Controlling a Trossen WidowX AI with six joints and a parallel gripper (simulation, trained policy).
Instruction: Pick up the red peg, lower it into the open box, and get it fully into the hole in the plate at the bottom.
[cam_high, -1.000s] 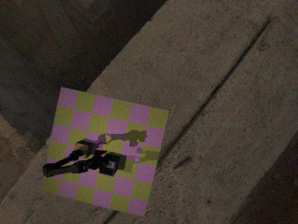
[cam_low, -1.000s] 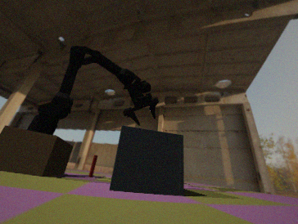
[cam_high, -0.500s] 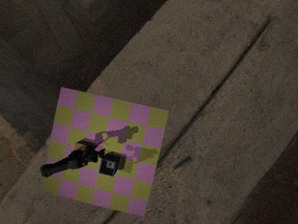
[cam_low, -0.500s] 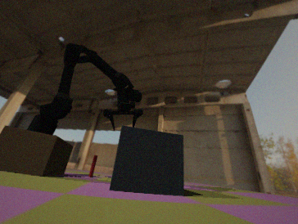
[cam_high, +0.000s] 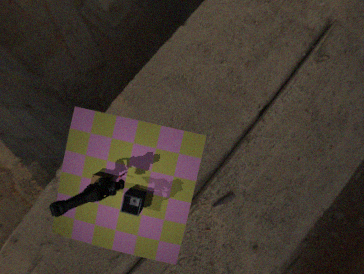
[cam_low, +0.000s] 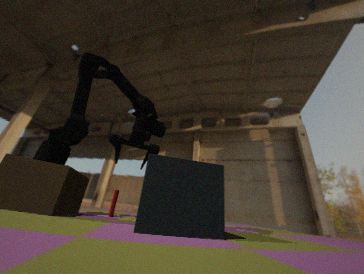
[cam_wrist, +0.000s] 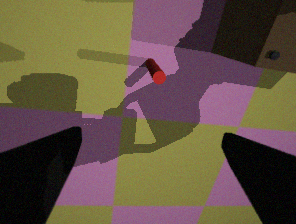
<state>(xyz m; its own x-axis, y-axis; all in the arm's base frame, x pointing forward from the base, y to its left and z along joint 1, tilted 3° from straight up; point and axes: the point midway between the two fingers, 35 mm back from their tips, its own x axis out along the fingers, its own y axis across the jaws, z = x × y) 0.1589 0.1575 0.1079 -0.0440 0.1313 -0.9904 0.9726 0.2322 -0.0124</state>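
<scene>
Right now the red peg is 1 cm behind my gripper tip, 2 cm to the right of it and 13 cm below it. Round my gripper tip: grey plate (18 cm ahead, 18 cm to the right, 12 cm below).
</scene>
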